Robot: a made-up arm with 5 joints. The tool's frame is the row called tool.
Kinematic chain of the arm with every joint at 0, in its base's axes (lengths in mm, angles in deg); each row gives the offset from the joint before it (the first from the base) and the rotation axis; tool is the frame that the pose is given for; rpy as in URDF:
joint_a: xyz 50 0 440 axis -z
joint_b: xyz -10 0 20 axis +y
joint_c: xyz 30 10 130 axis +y
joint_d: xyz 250 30 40 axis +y
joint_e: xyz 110 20 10 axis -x
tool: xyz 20 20 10 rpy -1.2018 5.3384 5.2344
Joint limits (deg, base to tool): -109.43..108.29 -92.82..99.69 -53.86..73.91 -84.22..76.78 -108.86..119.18
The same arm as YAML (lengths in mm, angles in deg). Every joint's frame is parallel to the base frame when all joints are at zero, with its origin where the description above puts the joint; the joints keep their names.
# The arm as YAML. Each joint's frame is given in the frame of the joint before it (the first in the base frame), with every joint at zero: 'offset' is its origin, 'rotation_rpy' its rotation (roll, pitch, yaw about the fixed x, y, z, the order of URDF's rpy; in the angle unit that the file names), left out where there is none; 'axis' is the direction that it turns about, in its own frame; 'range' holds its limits. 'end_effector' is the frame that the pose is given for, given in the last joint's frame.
length_unit: mm
angle_unit: deg
chain:
  - id: joint_a
    offset: [50.0, 0.0, 440.0]
    axis: "-z"
    range: [-109.43, 108.29]
  - id: joint_b
    offset: [-10.0, 0.0, 20.0]
    axis: "+y"
    range: [-92.82, 99.69]
  - id: joint_c
    offset: [30.0, 10.0, 130.0]
    axis: "+y"
    range: [-53.86, 73.91]
  - id: joint_d
    offset: [250.0, 30.0, 40.0]
    axis: "+y"
    range: [-84.22, 76.78]
  - id: joint_e
    offset: [110.0, 20.0, 10.0]
    axis: "-x"
    range: [-108.86, 119.18]
end_effector:
  offset: [20.0, 20.0, 10.0]
  rotation_rpy: [-1.2, 5.34, 5.23]

